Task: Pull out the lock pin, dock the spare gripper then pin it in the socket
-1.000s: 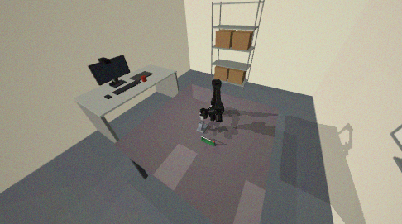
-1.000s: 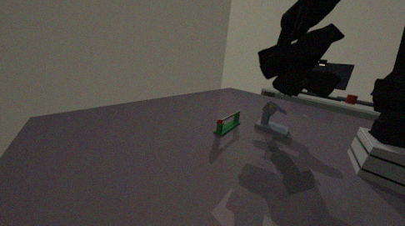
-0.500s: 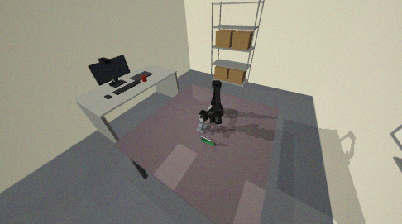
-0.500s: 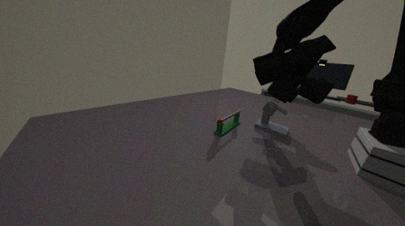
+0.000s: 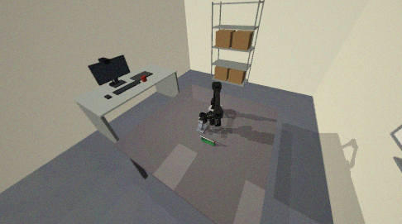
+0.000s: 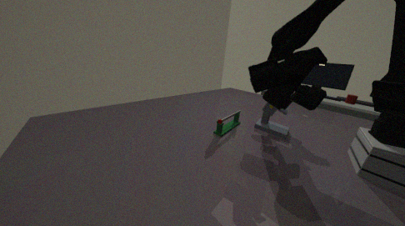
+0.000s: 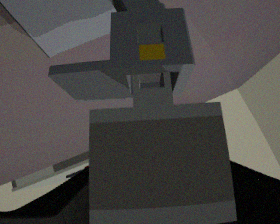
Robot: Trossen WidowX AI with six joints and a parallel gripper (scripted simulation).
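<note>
Now: gripper tip 140 mm short of the green cradle, 130 mm to the right of it and 120 mm above it. Also, from my gripper tip: mount: 90 mm below, 20 mm to the left, 10 mm ahead; then spare gripper: 20 mm to the left.
</note>
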